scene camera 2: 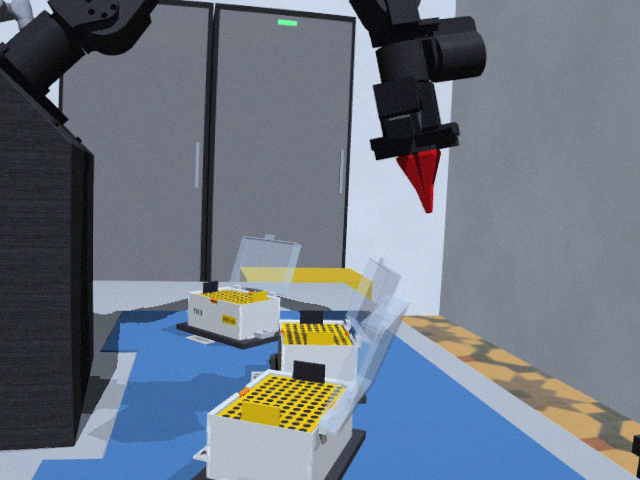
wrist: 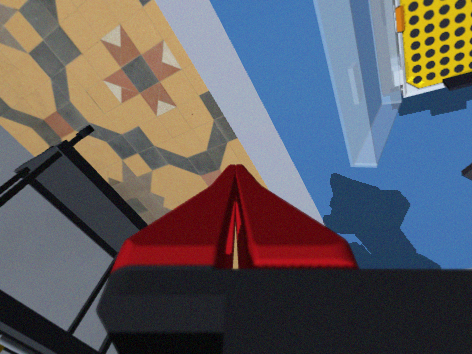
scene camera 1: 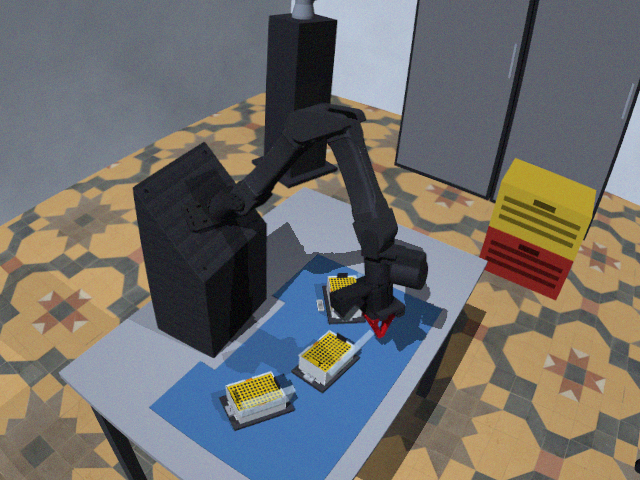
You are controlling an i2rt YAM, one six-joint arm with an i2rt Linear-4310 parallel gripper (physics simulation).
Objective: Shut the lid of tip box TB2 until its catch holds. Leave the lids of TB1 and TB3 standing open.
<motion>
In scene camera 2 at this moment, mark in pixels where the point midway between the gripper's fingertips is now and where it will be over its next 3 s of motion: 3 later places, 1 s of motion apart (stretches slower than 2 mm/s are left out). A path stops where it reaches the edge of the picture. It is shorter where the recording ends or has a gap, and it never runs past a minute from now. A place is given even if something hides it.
My gripper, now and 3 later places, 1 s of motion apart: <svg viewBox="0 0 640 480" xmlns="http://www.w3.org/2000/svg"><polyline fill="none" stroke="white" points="429,212 417,272 418,295 372,290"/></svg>
</motion>
